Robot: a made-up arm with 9 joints. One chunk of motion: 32 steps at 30 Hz.
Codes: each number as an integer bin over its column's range. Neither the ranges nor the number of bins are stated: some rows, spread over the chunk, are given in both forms.
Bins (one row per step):
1: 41 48 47 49 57 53 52 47 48
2: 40 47 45 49 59 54 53 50 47
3: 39 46 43 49 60 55 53 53 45
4: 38 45 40 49 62 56 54 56 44
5: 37 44 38 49 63 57 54 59 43
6: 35 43 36 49 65 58 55 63 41
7: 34 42 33 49 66 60 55 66 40
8: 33 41 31 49 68 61 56 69 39
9: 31 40 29 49 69 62 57 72 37
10: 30 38 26 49 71 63 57 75 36
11: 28 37 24 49 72 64 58 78 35
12: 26 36 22 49 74 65 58 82 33
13: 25 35 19 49 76 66 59 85 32
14: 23 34 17 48 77 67 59 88 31
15: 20 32 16 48 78 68 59 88 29
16: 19 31 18 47 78 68 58 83 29
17: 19 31 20 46 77 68 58 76 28
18: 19 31 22 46 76 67 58 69 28
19: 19 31 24 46 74 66 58 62 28
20: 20 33 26 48 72 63 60 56 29
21: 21 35 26 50 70 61 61 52 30
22: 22 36 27 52 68 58 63 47 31
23: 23 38 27 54 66 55 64 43 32
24: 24 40 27 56 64 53 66 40 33
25: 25 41 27 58 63 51 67 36 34
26: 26 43 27 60 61 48 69 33 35
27: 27 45 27 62 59 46 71 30 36
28: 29 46 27 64 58 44 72 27 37
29: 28 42 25 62 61 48 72 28 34
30: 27 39 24 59 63 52 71 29 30
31: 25 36 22 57 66 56 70 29 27
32: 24 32 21 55 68 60 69 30 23
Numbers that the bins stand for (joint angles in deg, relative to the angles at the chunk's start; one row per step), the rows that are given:
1: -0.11 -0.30 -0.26 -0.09 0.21 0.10 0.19 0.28 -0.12
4: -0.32 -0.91 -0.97 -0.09 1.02 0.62 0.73 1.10 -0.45
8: -0.68 -1.71 -1.88 -0.09 1.99 1.48 1.28 2.29 -0.85
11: -1.03 -2.52 -2.59 -0.09 2.64 2.00 1.83 3.11 -1.18
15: -1.60 -3.54 -3.41 -0.29 3.61 2.69 2.10 4.02 -1.66
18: -1.67 -3.74 -2.80 -0.70 3.28 2.52 1.83 2.29 -1.75
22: -1.46 -2.73 -2.29 0.52 1.99 0.96 3.19 0.28 -1.50
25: -1.24 -1.71 -2.29 1.73 1.18 -0.24 4.28 -0.73 -1.26
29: -1.03 -1.51 -2.49 2.54 0.85 -0.76 5.65 -1.46 -1.26
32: -1.32 -3.54 -2.90 1.12 1.99 1.31 4.83 -1.28 -2.15
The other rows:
2: -0.18 -0.50 -0.46 -0.09 0.53 0.28 0.46 0.55 -0.20
3: -0.25 -0.70 -0.66 -0.09 0.69 0.45 0.46 0.82 -0.37
5: -0.39 -1.11 -1.17 -0.09 1.18 0.79 0.73 1.37 -0.53
6: -0.53 -1.31 -1.38 -0.09 1.50 0.96 1.01 1.74 -0.69
7: -0.61 -1.51 -1.68 -0.09 1.66 1.31 1.01 2.01 -0.77
9: -0.82 -1.92 -2.09 -0.09 2.15 1.65 1.55 2.56 -1.02
10: -0.89 -2.32 -2.39 -0.09 2.47 1.83 1.55 2.84 -1.10
12: -1.17 -2.73 -2.80 -0.09 2.96 2.17 1.83 3.48 -1.34
13: -1.24 -2.93 -3.10 -0.09 3.28 2.34 2.10 3.75 -1.42
14: -1.39 -3.13 -3.30 -0.29 3.45 2.52 2.10 4.02 -1.50
16: -1.67 -3.74 -3.20 -0.50 3.61 2.69 1.83 3.57 -1.66
17: -1.67 -3.74 -3.00 -0.70 3.45 2.69 1.83 2.93 -1.75
19: -1.67 -3.74 -2.59 -0.70 2.96 2.34 1.83 1.65 -1.75
20: -1.60 -3.33 -2.39 -0.29 2.64 1.83 2.37 1.10 -1.66
21: -1.53 -2.93 -2.39 0.11 2.31 1.48 2.64 0.73 -1.58
23: -1.39 -2.32 -2.29 0.92 1.66 0.45 3.46 -0.09 -1.42
24: -1.32 -1.92 -2.29 1.33 1.34 0.10 4.01 -0.36 -1.34
26: -1.17 -1.31 -2.29 2.14 0.85 -0.76 4.83 -1.00 -1.18
27: -1.10 -0.91 -2.29 2.54 0.53 -1.10 5.38 -1.28 -1.10
28: -0.96 -0.70 -2.29 2.95 0.37 -1.45 5.65 -1.55 -1.02
30: -1.10 -2.12 -2.59 1.93 1.18 -0.07 5.38 -1.37 -1.58
31: -1.24 -2.73 -2.80 1.53 1.66 0.62 5.10 -1.37 -1.83

